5 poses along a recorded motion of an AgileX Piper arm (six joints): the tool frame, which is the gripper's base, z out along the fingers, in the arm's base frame.
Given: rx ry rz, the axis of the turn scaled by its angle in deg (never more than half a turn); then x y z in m.
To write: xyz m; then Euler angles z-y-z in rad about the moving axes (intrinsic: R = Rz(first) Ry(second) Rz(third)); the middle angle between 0 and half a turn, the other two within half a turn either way. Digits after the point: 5 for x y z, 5 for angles.
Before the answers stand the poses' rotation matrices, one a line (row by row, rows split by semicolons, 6 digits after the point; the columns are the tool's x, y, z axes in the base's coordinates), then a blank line. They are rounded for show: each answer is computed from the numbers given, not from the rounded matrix.
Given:
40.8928 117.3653 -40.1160 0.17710 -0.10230 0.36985
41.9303 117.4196 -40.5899 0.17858 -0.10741 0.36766
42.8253 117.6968 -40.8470 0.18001 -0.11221 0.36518
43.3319 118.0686 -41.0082 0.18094 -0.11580 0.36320
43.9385 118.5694 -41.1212 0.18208 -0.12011 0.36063
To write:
-0.488918 0.697733 0.523572; 0.231278 0.682401 -0.693425; -0.841112 -0.217938 -0.495008
-0.488156 0.707886 0.510492; 0.241501 0.671640 -0.700412; -0.838678 -0.218626 -0.498821
-0.489704 0.715142 0.498761; 0.252411 0.663832 -0.703999; -0.834553 -0.218858 -0.505591
-0.493338 0.718401 0.490425; 0.259731 0.659754 -0.705170; -0.830155 -0.220509 -0.512073
-0.497959 0.721802 0.480666; 0.269205 0.655553 -0.705535; -0.824358 -0.221929 -0.520751

0.17710 -0.10230 0.36985 -0.92407 2.08864 -0.25353
0.17858 -0.10741 0.36766 -0.94097 2.09303 -0.25500
0.18001 -0.11221 0.36518 -0.95441 2.10086 -0.25647
0.18094 -0.11580 0.36320 -0.96312 2.10839 -0.25963
0.18208 -0.12011 0.36063 -0.97275 2.11853 -0.26298

